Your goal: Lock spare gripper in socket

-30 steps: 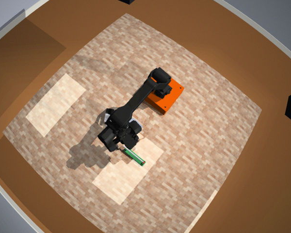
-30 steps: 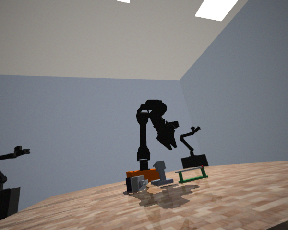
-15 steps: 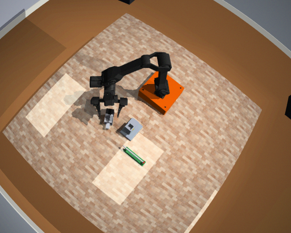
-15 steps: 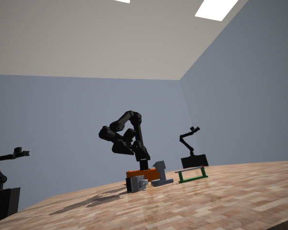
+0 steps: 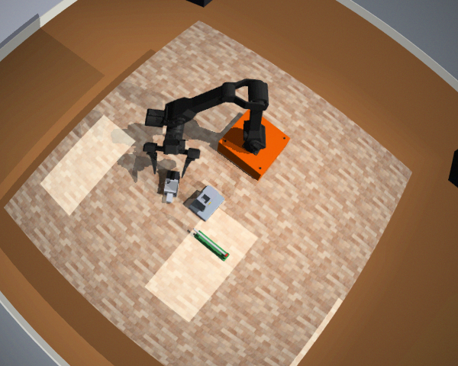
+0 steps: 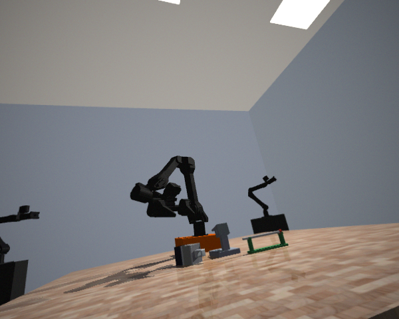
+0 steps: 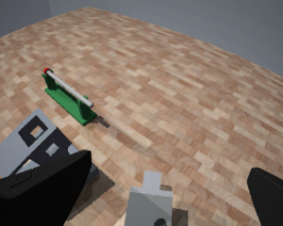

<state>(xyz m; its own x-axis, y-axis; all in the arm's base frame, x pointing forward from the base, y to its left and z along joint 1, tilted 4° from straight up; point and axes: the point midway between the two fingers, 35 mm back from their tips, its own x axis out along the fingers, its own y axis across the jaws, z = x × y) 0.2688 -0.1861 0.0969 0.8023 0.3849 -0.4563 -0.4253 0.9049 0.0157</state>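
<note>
My gripper tip is now 12 cm above the spare gripper. Also, from my gripper tip: green rack (9 cm ahead, 24 cm to the left, 13 cm below); then grey mount (2 cm behind, 14 cm to the left, 10 cm below).
</note>
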